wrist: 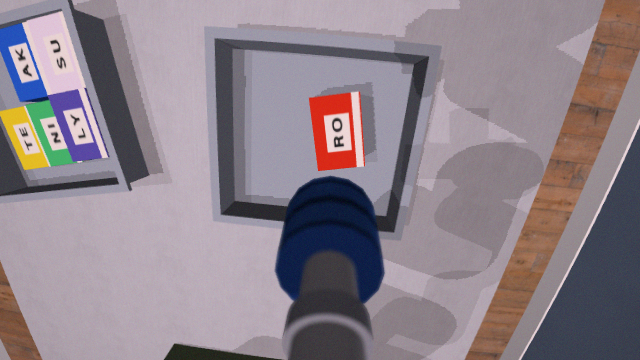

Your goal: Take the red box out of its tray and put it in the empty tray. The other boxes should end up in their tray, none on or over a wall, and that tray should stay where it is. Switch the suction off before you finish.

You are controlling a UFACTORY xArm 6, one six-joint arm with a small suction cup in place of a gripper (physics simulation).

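Places are measured from the arm's base along level axes (x ahead, y left, z up), in millimetres.
Where they show: end effector, tool point: (330, 217).
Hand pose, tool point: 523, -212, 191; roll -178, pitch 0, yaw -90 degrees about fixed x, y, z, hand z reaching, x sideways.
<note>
Things, the pixels of their top centre, and the offset from my tool point, as dx, dy, dz. "spot": a spot on its surface instead.
- red box, middle of its top: (338, 133) +8, -8, -197
- second grey tray, middle of its top: (18, 116) +34, +398, -194
- blue box, surface spot: (35, 90) spot: +65, +370, -201
- pale pink box, middle of its top: (58, 54) +103, +320, -199
- yellow box, middle of its top: (26, 138) +3, +422, -211
- green box, surface spot: (42, 110) spot: +40, +375, -206
- purple box, middle of its top: (78, 126) +19, +312, -193
The red box (322, 150), labelled RO, lies flat on the floor of a grey tray (216, 125), apart from its walls. My suction cup (330, 182) is blue and hangs above this tray, apart from the red box; it carries nothing, so it is open. At the left a second grey tray (95, 95) holds a blue box (35, 90) labelled AK, a pale pink box (67, 75) labelled SU, a yellow box (17, 117) labelled TE, a green box (42, 110) labelled NI and a purple box (67, 102) labelled LY. This tray is cut off by the view's left edge.
A wooden strip (560, 150) runs along the table's right side, with a grey edge beyond it. More wood (15, 320) shows at the lower left. A dark object (215, 353) shows at the bottom edge. Shadows fall on the pale surface right of the tray.
</note>
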